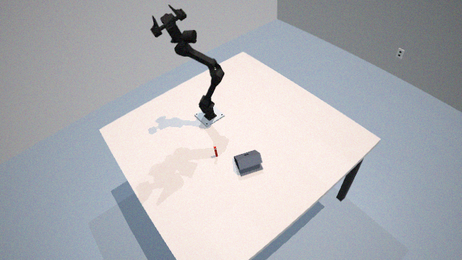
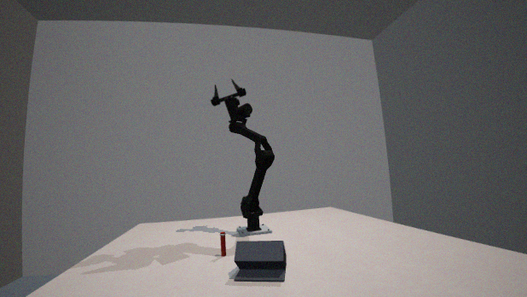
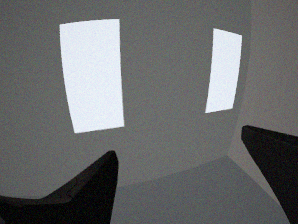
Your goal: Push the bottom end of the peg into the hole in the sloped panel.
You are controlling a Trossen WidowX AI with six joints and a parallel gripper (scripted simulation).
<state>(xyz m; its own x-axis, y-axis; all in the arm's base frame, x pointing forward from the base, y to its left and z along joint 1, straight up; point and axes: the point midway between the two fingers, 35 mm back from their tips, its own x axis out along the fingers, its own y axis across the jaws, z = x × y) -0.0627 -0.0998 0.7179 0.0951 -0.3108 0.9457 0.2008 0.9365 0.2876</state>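
Right now my gripper tip is 34 cm short of the peg, 5 cm to the left of it and 71 cm above it. From my gripper tip the other things lie so: dark grey sloped panel (50 cm ahead, 5 cm to the left, 73 cm below).
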